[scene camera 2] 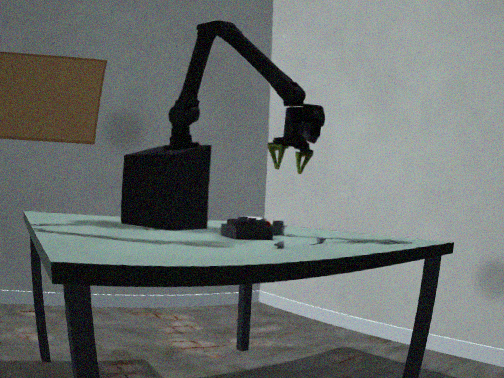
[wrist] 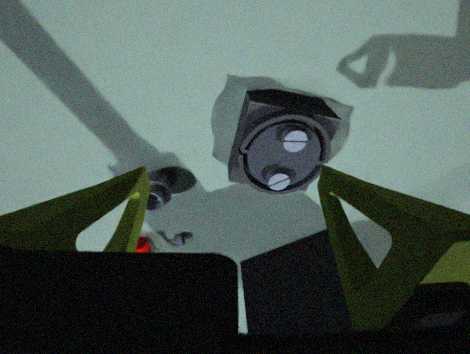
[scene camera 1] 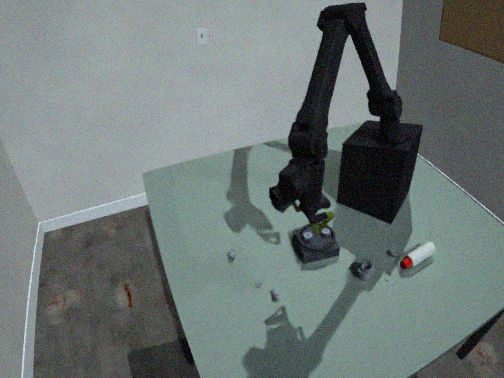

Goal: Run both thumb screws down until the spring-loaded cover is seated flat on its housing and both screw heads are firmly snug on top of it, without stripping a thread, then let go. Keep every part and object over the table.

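Frame: origin at the arm's base, x back, y right, z up, level; metres.
Seen in the pictures: gripper, between the fingertips: [scene camera 2: 288, 171] [wrist: 233, 176] [scene camera 1: 307, 222]; arm's base, origin of its link: [scene camera 2: 181, 148] [scene camera 1: 391, 138].
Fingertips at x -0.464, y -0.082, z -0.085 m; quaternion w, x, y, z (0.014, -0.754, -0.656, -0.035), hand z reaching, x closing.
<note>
Pixels of each thing's top centre, then the offset from my fingertips to it.
- dark housing, centre of its top: [wrist: 284, 159] [scene camera 2: 246, 220] [scene camera 1: 316, 235] dx +0.105, dy +0.066, dz -0.159 m
- grey hollow round part, centre of its top: [wrist: 150, 202] [scene camera 1: 367, 265] [scene camera 2: 278, 221] dx +0.150, dy -0.136, dz -0.165 m
- white marker, centre of its top: [scene camera 1: 419, 251] dx +0.340, dy -0.216, dz -0.165 m
- red cap, centre of its top: [wrist: 139, 253] [scene camera 1: 406, 260] dx +0.279, dy -0.208, dz -0.175 m
The dark housing [scene camera 1: 320, 256] [scene camera 2: 250, 230] [wrist: 255, 112] sits on the table. Its round dark grey cover [scene camera 1: 319, 243] [wrist: 270, 150] carries two pale slotted screw heads. One screw head [scene camera 1: 326, 231] [wrist: 295, 141] is at the upper right of the cover in the wrist view. The other screw head [scene camera 1: 308, 235] [wrist: 278, 181] is near the cover's lower edge there. Whether the cover is flat and how high the heads stand, I cannot tell. My gripper [scene camera 2: 288, 170] [wrist: 233, 176] is open and empty, well above the table; the right fingertip overlaps the housing's edge in the wrist view.
A grey hollow round part [scene camera 1: 361, 270] stands beside the housing. A white marker [scene camera 1: 422, 253] with a red cap [scene camera 1: 405, 262] [wrist: 142, 244] lies farther right. Small grey pieces [scene camera 1: 231, 256] [scene camera 1: 274, 295] [scene camera 1: 392, 253] are scattered around. The arm stands on a black block [scene camera 1: 377, 172] [scene camera 2: 165, 190].
</note>
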